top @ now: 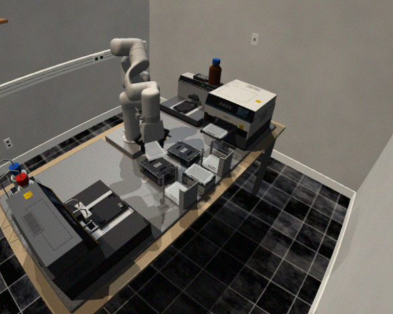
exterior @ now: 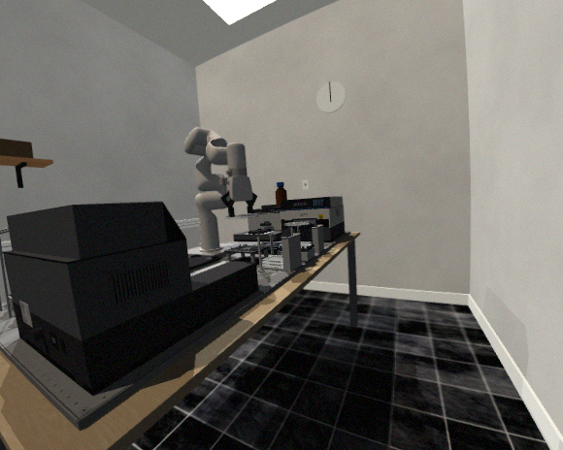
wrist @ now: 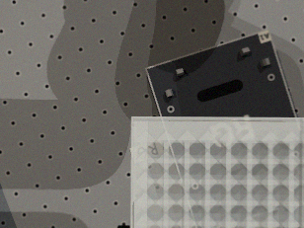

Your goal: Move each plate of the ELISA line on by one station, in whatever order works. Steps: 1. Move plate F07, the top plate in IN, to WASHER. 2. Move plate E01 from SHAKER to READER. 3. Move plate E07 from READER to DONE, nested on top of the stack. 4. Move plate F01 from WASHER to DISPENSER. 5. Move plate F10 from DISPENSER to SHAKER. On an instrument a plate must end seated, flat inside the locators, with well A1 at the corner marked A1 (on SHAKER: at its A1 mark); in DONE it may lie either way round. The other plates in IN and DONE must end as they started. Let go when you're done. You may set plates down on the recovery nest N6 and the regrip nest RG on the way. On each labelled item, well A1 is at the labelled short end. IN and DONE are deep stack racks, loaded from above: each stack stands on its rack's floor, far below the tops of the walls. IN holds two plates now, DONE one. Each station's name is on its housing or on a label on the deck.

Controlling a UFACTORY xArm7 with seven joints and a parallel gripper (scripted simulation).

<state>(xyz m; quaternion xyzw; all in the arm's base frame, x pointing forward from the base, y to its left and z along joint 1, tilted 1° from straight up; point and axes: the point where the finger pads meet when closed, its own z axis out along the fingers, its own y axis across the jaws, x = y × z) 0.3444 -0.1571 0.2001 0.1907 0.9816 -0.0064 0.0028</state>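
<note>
The regrip nest RG is 160 mm below my hand, 60 mm to the left of it and 30 mm behind it. The rest, counted from my hand: nest N6: 260 mm to the left, 190 mm below, 20 mm behind; then DONE label: 300 mm to the left, 220 mm below, 80 mm ahead; then RG label: 220 mm below, 30 mm to the right, 30 mm behind.
</note>
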